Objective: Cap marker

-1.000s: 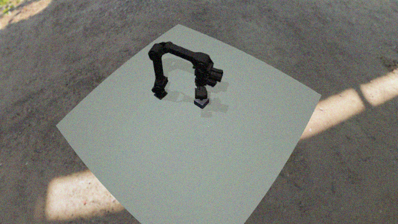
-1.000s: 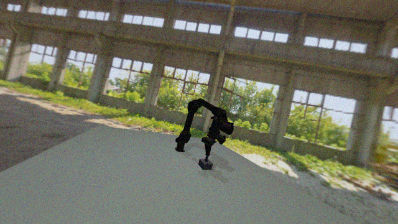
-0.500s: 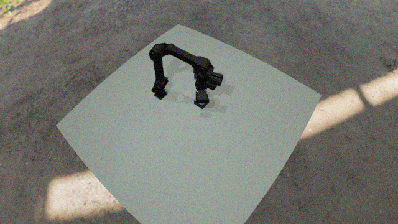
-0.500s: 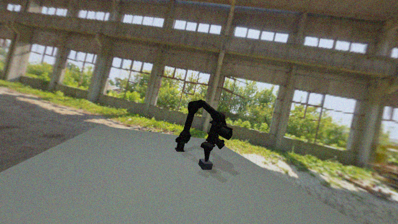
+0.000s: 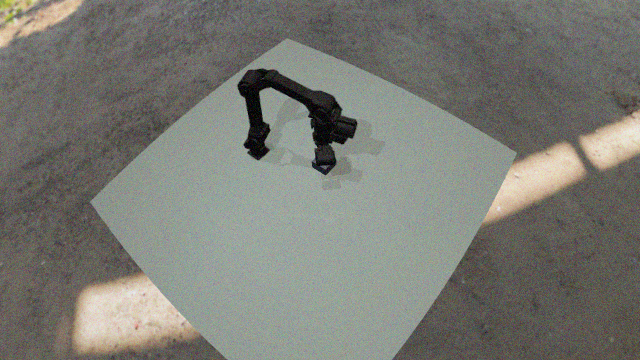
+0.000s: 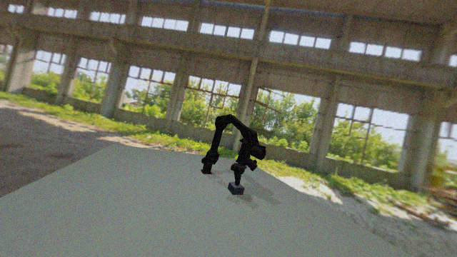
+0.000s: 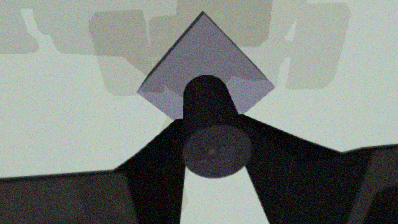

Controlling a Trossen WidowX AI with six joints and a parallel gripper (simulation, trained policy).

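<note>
The black cap lies 10 mm above my gripper tip. Also, from my gripper tip: grey holder block (50 mm below, 10 mm to the left).
</note>
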